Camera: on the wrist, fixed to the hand. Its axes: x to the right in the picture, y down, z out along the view.
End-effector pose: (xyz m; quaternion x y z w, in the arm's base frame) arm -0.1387 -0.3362 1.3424 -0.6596 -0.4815 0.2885 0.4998
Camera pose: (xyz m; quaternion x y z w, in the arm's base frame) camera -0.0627 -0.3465 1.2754 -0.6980 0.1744 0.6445 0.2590
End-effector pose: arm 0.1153 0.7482 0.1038 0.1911 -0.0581 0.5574 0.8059
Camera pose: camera 0.0317 0.8035 0.0859 0.2454 -0.0815 0.9568 0.1326
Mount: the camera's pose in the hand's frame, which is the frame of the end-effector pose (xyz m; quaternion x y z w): 0.0119 0.0895 -0.0471 0.1826 -0.0119 0.6985 0.6918
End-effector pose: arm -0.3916 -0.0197 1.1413 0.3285 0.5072 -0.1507 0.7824
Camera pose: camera -0.3682 0.0790 1.1503 0.7226 0.0846 0.3457 0.5926
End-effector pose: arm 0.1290 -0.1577 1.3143 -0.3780 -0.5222 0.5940 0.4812
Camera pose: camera 0.1550 -0.1334 1.2189 0.5313 -0.0055 -0.8469 0.0192
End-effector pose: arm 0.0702 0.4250 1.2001 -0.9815 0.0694 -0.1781 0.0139
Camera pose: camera 0.0529 0.3346 1.2437 -0.6301 0.7009 -0.1145 0.3141
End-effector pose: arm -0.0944 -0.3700 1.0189 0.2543 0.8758 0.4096 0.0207
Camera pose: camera -0.0779 -0.3499 1.1174 -0.7964 -0.5028 -0.1349 0.3078
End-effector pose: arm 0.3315 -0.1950 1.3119 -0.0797 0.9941 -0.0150 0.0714
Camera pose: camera 0.2991 -0.1077 1.3531 0.6521 0.7398 -0.1411 0.0863
